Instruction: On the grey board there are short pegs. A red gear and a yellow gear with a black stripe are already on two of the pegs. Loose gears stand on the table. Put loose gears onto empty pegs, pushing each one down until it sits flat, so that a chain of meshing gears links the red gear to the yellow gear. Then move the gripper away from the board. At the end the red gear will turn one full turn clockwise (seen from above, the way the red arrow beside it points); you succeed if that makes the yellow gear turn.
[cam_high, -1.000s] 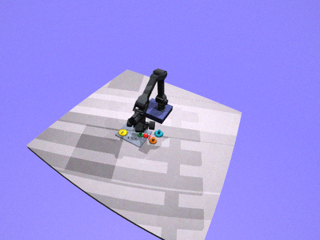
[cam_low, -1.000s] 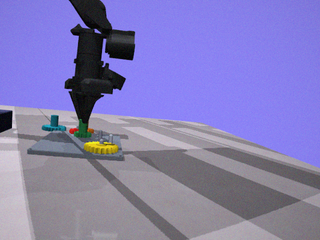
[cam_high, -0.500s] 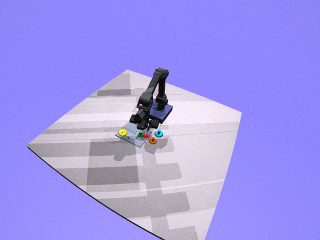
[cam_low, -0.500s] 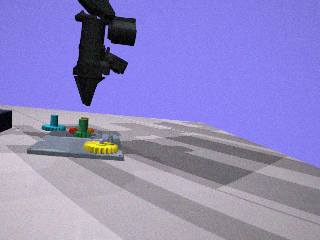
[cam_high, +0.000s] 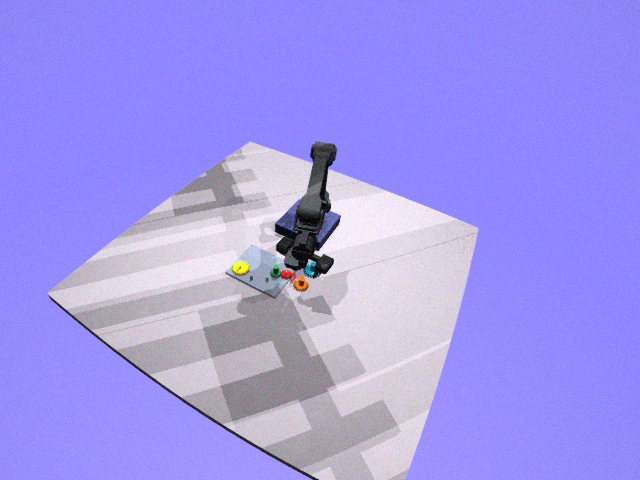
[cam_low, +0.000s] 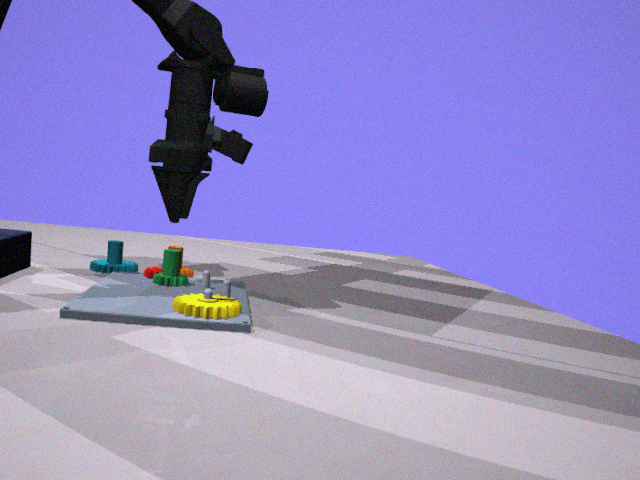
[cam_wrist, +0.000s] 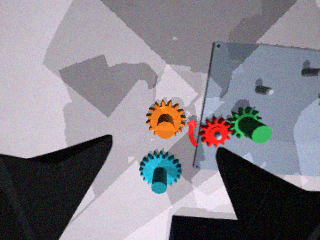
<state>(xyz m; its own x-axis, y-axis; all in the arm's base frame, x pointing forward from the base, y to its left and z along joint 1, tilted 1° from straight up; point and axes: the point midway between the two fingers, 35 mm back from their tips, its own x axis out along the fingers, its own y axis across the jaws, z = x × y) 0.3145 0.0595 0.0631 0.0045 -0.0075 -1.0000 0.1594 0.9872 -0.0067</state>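
The orange gear is 60 mm below my gripper tip. From my gripper tip the other things lie so: red arrow (70 mm below, 40 mm to the right, 20 mm behind); then teal gear (80 mm behind, 60 mm below, 10 mm to the left); then red gear (60 mm to the right, 60 mm below, 20 mm behind).
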